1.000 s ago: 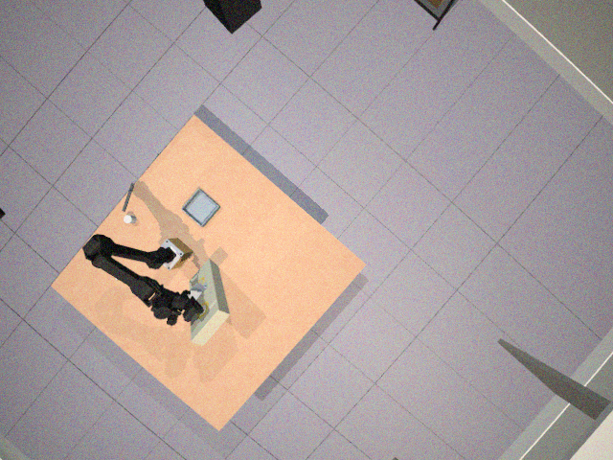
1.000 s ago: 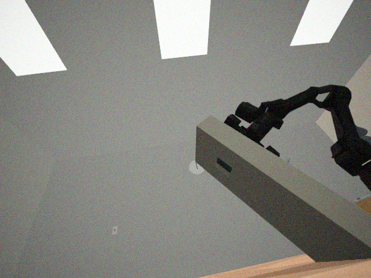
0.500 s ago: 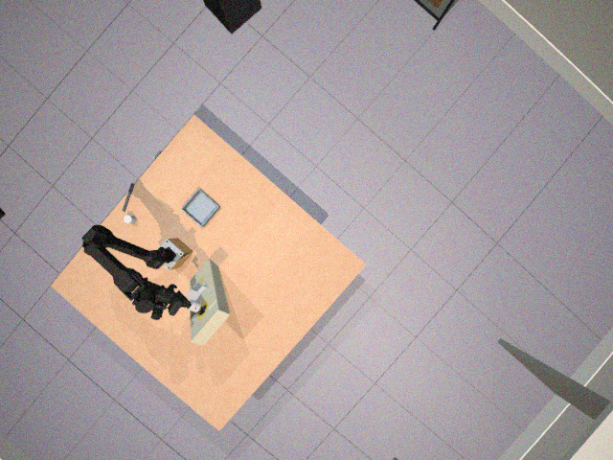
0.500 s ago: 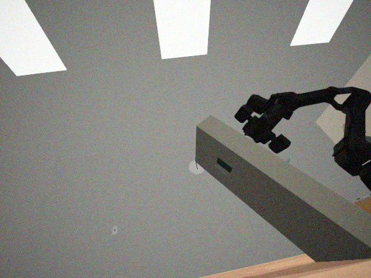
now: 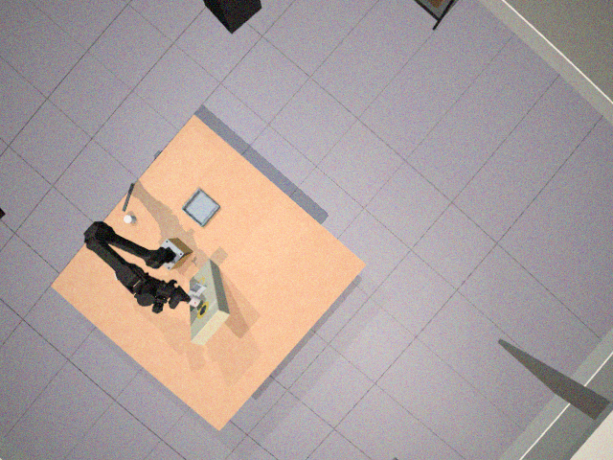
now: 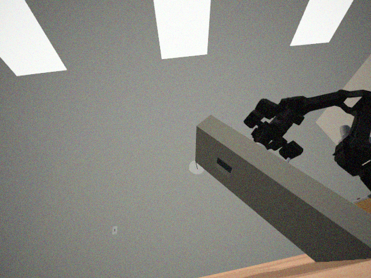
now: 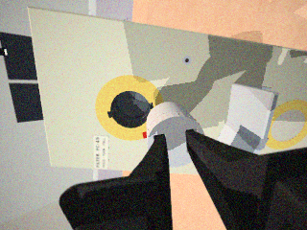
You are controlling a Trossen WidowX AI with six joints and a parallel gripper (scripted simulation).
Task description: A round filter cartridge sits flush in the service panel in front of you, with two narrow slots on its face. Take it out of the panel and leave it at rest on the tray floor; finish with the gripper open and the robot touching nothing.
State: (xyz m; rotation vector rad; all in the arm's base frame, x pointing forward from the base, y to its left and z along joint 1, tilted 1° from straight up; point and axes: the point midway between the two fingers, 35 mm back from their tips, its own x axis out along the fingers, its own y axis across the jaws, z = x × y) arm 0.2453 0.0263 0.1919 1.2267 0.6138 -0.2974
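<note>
The round filter cartridge lies 1 cm ahead of my gripper tip and 1 cm below it. The rest, counted from my gripper tip: light blue square tray (37 cm behind, 24 cm to the left, 27 cm below).
</note>
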